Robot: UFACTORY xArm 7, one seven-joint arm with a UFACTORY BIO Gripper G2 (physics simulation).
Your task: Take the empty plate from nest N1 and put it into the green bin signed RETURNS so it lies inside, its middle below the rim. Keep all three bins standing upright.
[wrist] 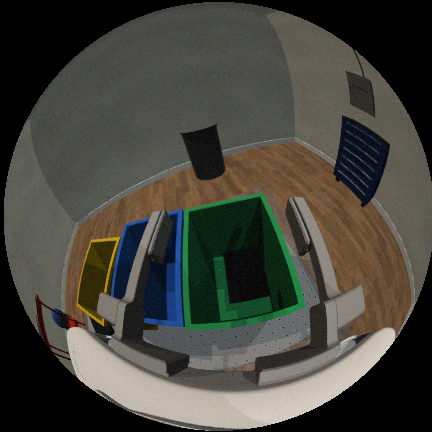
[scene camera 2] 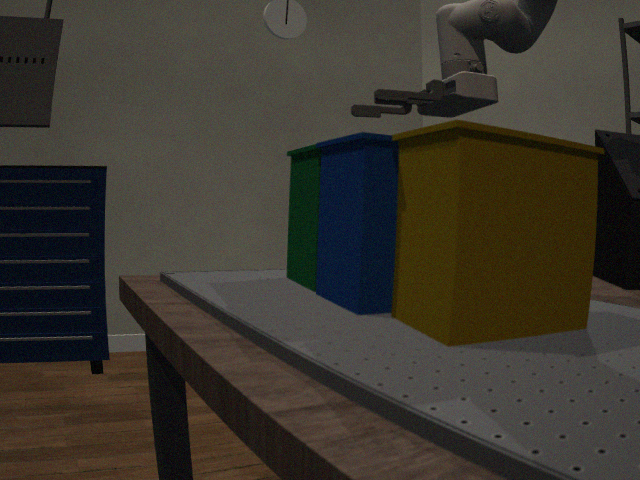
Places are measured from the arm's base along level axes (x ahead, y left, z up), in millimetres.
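Pixels of known places: hand at its tool point: (wrist: 226,231) (scene camera 2: 377,104).
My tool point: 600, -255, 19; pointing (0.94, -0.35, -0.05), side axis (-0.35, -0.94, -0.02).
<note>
For each thing: its top centre in the pictures, then the offset to it from my tool point, as dx, dy, dz. Level surfaces: height alone.
- green bin at its top centre: (wrist: 233,251) (scene camera 2: 363,152) +20, -5, -72
- dark rectangular shape at its top centre: (wrist: 244,271) +34, -22, -217
- blue bin at its top centre: (scene camera 2: 408,145) (wrist: 141,262) +52, +124, -72
- yellow bin at its top centre: (scene camera 2: 500,140) (wrist: 91,275) +58, +268, -72
- grey perforated board at its surface level: dz -252
- wooden table at its surface level: dz -265
The green bin (scene camera 2: 302,217) (wrist: 280,255) stands upright at the end of the row. In the wrist view a dark rectangular shape (wrist: 247,272), which looks like the plate, lies low inside it, below the rim; its grid is too dark to make out. My gripper (scene camera 2: 363,102) (wrist: 230,230) is open and empty, above the bins' rims, with its fingers spread on either side of the green bin in the wrist view. The blue bin (scene camera 2: 356,222) (wrist: 172,285) and the yellow bin (scene camera 2: 496,242) (wrist: 95,275) also stand upright. The RETURNS sign and nest N1 do not show.
The bins stand on a grey perforated board (scene camera 2: 361,382) (wrist: 250,340) on a wooden table (scene camera 2: 232,361). A black object (scene camera 2: 615,227) is behind the yellow bin. A black waste bin (wrist: 206,155) and a blue drawer cabinet (scene camera 2: 46,299) (wrist: 361,160) stand away from the table.
</note>
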